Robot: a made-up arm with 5 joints. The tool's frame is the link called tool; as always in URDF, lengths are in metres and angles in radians. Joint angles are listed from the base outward.
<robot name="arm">
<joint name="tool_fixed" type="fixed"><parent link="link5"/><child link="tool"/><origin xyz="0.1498 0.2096 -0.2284" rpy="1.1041 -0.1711 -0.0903"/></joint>
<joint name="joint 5" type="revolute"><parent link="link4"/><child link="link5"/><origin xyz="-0.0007 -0.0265 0.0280" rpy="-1.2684 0.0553 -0.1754"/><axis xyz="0 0 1"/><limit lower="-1.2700" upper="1.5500"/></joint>
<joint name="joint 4" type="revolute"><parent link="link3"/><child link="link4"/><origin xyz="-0.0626 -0.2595 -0.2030" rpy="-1.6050 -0.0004 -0.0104"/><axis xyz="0 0 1"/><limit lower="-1.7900" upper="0.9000"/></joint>
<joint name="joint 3" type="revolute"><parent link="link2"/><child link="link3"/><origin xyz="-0.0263 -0.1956 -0.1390" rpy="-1.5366 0.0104 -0.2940"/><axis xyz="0 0 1"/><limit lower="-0.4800" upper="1.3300"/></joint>
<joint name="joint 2" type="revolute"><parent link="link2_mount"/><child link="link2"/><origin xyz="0.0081 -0.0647 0.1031" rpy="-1.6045 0.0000 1.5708"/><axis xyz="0 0 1"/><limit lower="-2.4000" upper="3.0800"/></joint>
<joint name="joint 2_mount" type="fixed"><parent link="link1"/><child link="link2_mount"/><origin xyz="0.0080 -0.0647 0.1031" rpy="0.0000 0.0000 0.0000"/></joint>
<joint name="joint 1" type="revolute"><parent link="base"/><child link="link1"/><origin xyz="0.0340 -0.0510 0.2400" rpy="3.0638 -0.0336 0.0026"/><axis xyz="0 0 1"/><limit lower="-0.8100" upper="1.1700"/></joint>
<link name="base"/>
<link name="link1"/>
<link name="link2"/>
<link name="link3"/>
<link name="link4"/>
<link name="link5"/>
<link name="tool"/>
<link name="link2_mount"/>
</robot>
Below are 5 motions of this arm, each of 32 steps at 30 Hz.
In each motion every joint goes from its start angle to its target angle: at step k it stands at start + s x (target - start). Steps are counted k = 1, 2, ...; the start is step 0. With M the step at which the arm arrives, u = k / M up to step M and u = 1 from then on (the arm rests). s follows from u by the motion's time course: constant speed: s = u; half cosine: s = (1 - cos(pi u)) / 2; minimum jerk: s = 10 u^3 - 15 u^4 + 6 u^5.
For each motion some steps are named. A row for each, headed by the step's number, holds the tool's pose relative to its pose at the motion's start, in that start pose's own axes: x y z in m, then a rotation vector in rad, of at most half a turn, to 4 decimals.
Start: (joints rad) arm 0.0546 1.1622 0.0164 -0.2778 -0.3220
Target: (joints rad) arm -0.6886 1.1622 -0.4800 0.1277 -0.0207
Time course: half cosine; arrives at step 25
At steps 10, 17, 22, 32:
10: -0.0417 0.0757 0.0222 0.2414 0.1393 0.1388
17: -0.0956 0.1586 0.0795 0.5470 0.2438 0.3622
22: -0.1218 0.1891 0.1151 0.6868 0.2640 0.4862
32: -0.1265 0.1938 0.1219 0.7112 0.2656 0.5095

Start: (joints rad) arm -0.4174 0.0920 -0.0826 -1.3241 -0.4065
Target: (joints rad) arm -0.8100 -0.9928 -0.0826 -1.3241 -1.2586
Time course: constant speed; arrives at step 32
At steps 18, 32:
18: 0.2154 -0.0154 -0.0880 0.4504 -0.6395 0.0843
32: 0.3752 0.0120 -0.1011 0.8968 -1.1075 0.0171

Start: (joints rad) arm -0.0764 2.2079 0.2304 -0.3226 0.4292
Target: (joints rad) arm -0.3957 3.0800 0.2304 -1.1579 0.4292
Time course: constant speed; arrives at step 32
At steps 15, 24, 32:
15: 0.0167 0.0738 0.0063 0.2534 0.1506 -0.7730
24: 0.0496 0.1232 0.0157 0.3622 0.2602 -1.2429
32: 0.0974 0.1582 0.0225 0.4212 0.3617 -1.6654

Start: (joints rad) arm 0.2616 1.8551 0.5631 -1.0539 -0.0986
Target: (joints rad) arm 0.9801 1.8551 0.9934 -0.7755 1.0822
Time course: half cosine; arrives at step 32
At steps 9, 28, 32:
9: 0.0129 0.0399 -0.0460 0.0642 0.0389 0.1957
28: 0.0725 0.0859 -0.1723 -0.1242 0.2390 1.1179
32: 0.0779 0.0827 -0.1757 -0.1541 0.2505 1.1593

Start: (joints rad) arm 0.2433 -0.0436 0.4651 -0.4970 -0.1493
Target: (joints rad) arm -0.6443 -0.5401 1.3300 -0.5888 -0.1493
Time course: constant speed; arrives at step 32
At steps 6, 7, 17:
6: 0.0780 0.0668 -0.0071 0.1851 -0.2704 -0.0078
7: 0.0904 0.0780 -0.0046 0.2167 -0.3145 -0.0081
17: 0.1869 0.1819 0.0699 0.5441 -0.7390 0.0096

